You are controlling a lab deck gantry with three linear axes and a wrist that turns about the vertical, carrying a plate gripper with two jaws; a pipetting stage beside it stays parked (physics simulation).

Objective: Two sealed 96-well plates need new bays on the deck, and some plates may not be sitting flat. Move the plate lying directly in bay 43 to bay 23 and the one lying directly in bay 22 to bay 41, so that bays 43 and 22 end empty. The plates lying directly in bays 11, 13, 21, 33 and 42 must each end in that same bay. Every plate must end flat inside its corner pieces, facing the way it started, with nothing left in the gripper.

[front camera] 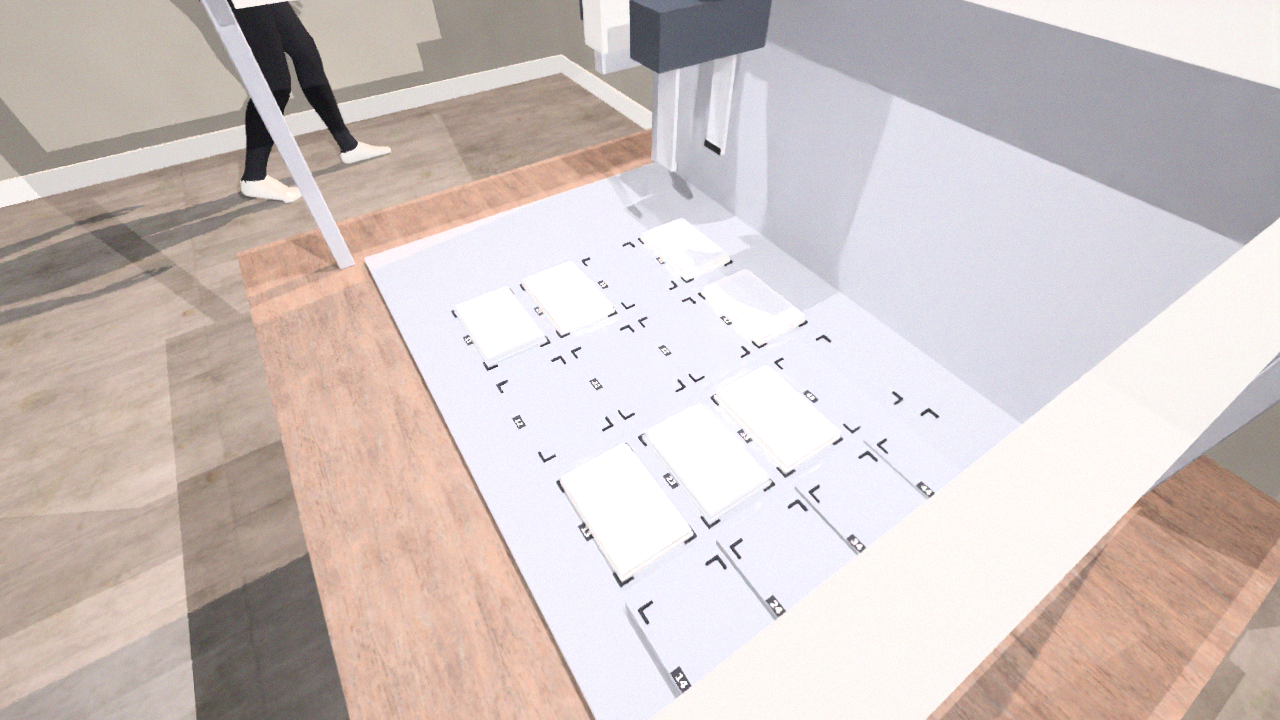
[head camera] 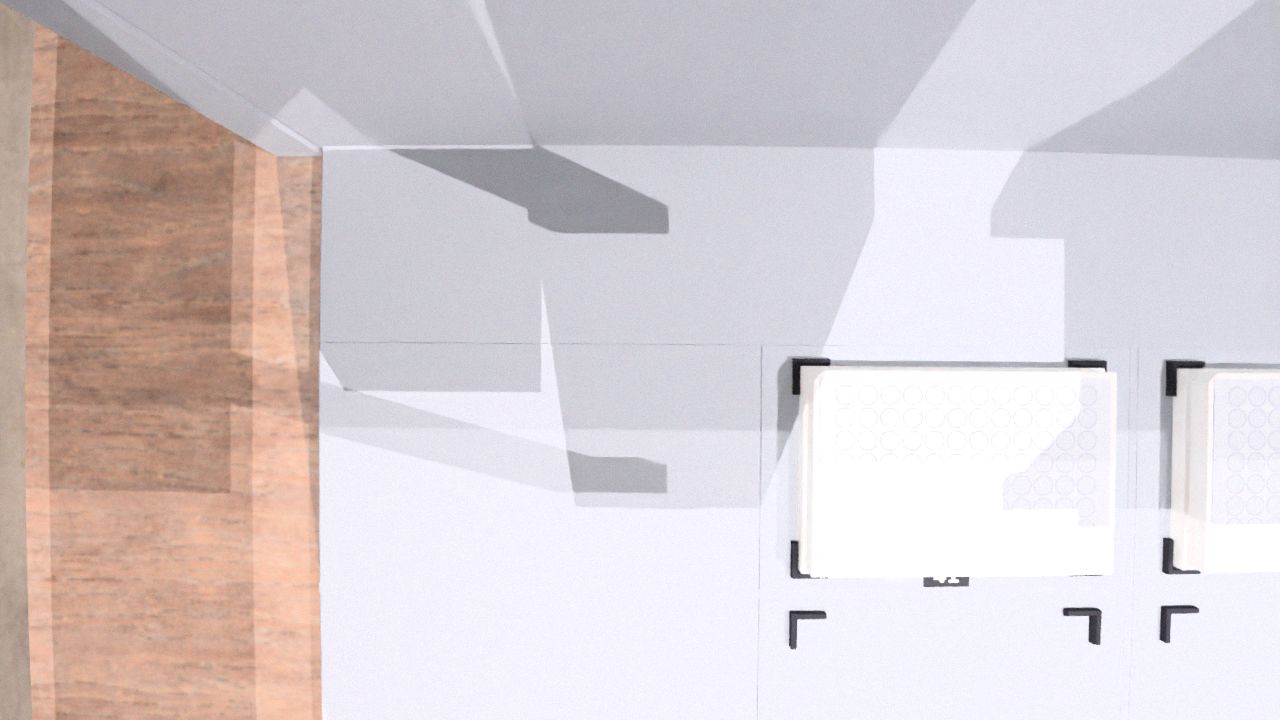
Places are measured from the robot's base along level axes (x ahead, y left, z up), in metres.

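Where they show: gripper, fingertip midpoint: (front camera: 690,157); robot's base, origin of the base link: (front camera: 454,312).
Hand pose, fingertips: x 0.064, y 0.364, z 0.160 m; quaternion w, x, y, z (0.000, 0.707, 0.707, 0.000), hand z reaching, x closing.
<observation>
Each offset is from my fingertips to the top centre of the thing. "spot": to the spot under its first point.
My gripper (front camera: 691,157) is open and empty, raised above the deck's far end beyond bay 41. White plates lie in bay 41 {spot: dx +0.010, dy -0.008, dz -0.145 m} (front camera: 684,248) (head camera: 962,470), bay 23 {spot: dx +0.336, dy -0.217, dz -0.145 m} (front camera: 707,459), bay 11 {spot: dx +0.010, dy -0.323, dz -0.145 m} (front camera: 499,324), bay 21 {spot: dx +0.014, dy -0.216, dz -0.145 m} (front camera: 569,297), bay 42 {spot: dx +0.175, dy -0.009, dz -0.146 m} (front camera: 753,307) (head camera: 1245,465), bay 13 {spot: dx +0.335, dy -0.324, dz -0.145 m} (front camera: 624,508) and bay 33 {spot: dx +0.335, dy -0.113, dz -0.146 m} (front camera: 776,417). The bay 41 plate looks level and square between its corner pieces in the head view; its lower right corner piece is mostly hidden. Bay 43 {spot: dx +0.327, dy -0.045, dz -0.160 m} (front camera: 810,395) and bay 22 {spot: dx +0.164, dy -0.259, dz -0.159 m} (front camera: 596,383) hold no plate. Glare makes small tilts of the others hard to judge.
Bay 12 {spot: dx +0.164, dy -0.366, dz -0.160 m} (front camera: 519,421), bay 31 {spot: dx -0.002, dy -0.152, dz -0.160 m} (front camera: 602,283) and bay 32 {spot: dx +0.164, dy -0.154, dz -0.160 m} (front camera: 664,350) hold no plate. A tall grey wall (front camera: 948,232) runs along the deck's back side. A pale beam (front camera: 1002,483) crosses the near right and hides part of the row 14 to 44.
</observation>
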